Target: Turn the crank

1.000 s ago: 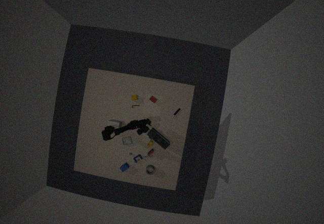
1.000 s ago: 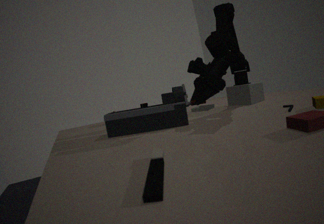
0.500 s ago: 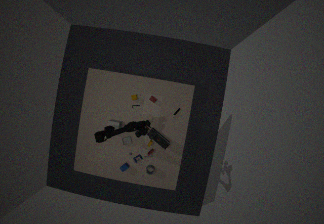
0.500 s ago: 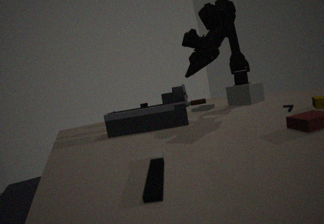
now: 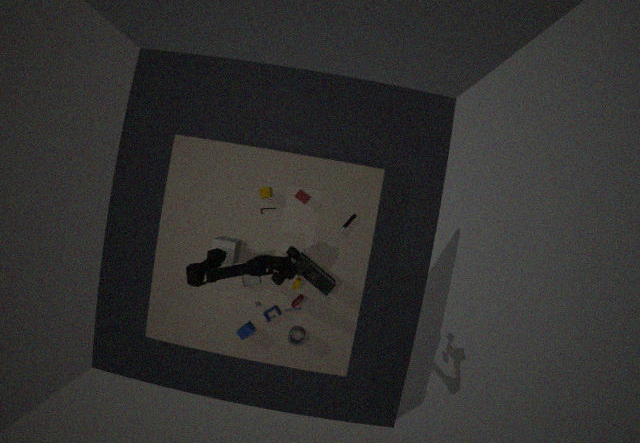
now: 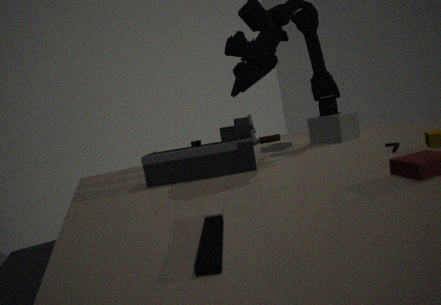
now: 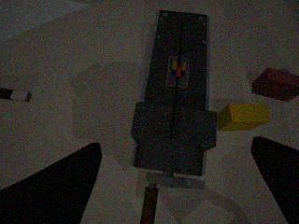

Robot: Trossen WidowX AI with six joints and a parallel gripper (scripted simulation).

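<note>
My gripper tip is now 5 cm past the brown crank handle, 3 cm to the right of it and 12 cm above it. The rest, counted from my gripper tip: red pointer (10 cm ahead, 4 cm to the right, 10 cm below); grey plate (23 cm behind, 21 cm to the right, 18 cm below); blue piece (15 cm behind, 52 cm to the right, 17 cm below).
</note>
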